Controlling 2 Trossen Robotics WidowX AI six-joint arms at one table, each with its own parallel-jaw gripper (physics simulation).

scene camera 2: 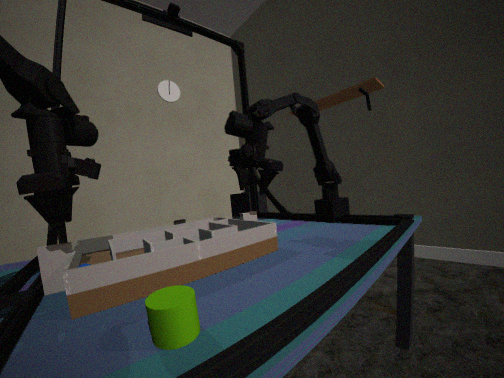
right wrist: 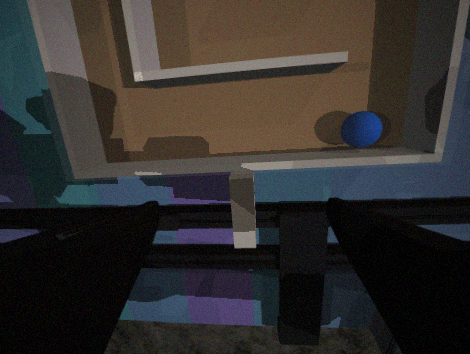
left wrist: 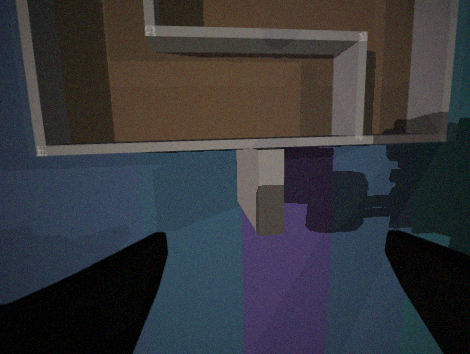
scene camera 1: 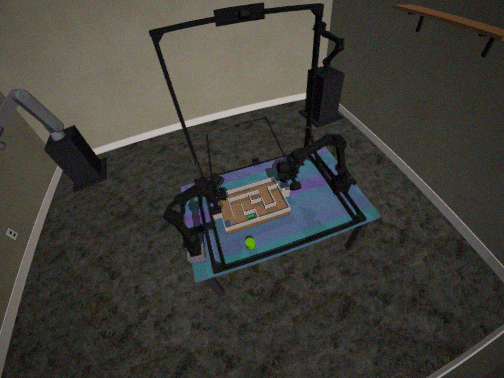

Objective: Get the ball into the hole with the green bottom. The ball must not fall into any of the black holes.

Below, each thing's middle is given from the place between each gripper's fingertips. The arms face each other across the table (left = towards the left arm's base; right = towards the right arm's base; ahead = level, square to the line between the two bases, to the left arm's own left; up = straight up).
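Scene:
Wooden maze board point(scene camera 2: 98, 272): 3 cm ahead of my right hand, 22 cm to the left of it, 8 cm below it. Green cylinder point(scene camera 2: 172, 313), from my right hand: 9 cm to the left, 27 cm ahead, 10 cm below.
Relative to the wooden maze board, my left gripper is 240 mm to the left, 110 mm above and 50 mm past. Green cylinder, from my left hand: 370 mm to the right, 200 mm ahead, 130 mm below.

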